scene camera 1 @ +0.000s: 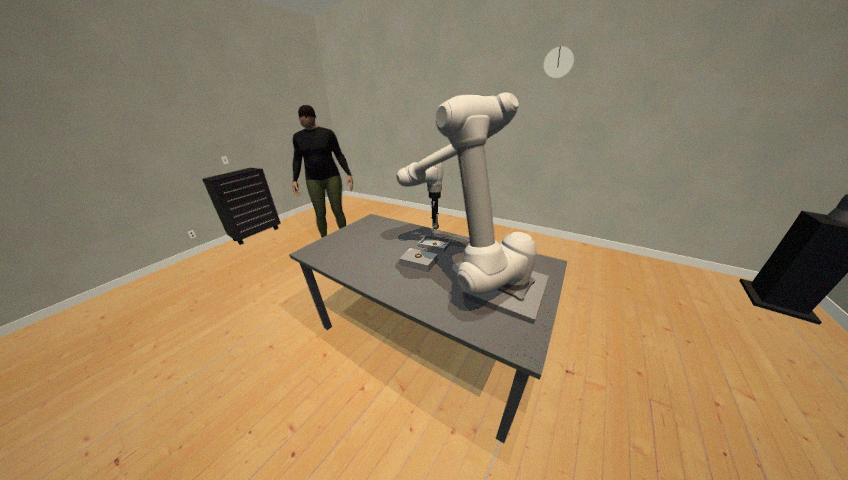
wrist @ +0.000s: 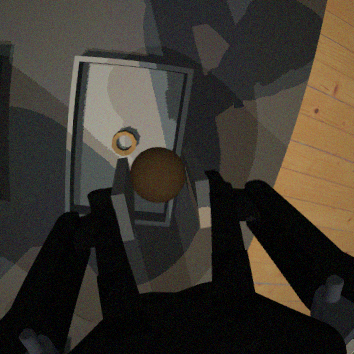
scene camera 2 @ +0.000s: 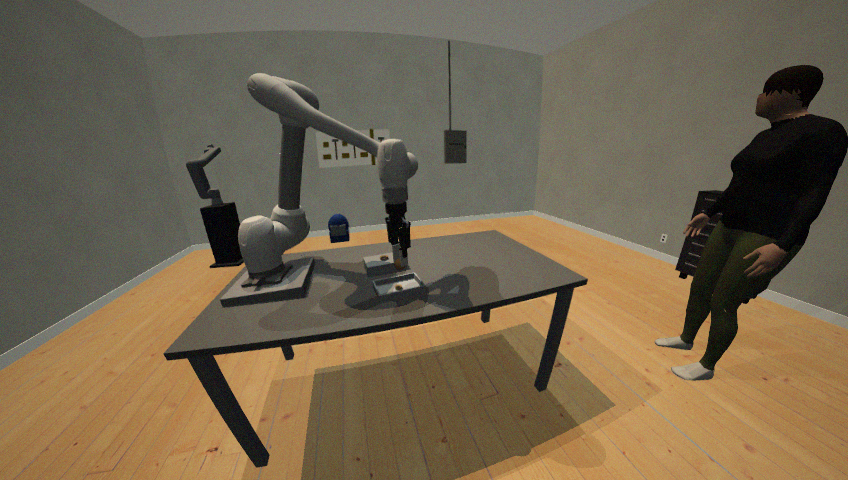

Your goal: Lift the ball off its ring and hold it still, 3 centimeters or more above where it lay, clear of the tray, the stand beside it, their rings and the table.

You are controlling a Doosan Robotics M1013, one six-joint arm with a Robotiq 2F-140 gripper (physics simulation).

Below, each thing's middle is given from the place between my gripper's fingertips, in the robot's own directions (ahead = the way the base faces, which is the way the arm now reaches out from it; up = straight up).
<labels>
My gripper is now right at the orange ball (wrist: 157, 174). Also, from my hand: grey tray (scene camera 2: 399, 286): 11 cm below, 3 cm to the left, 1 cm behind.
</labels>
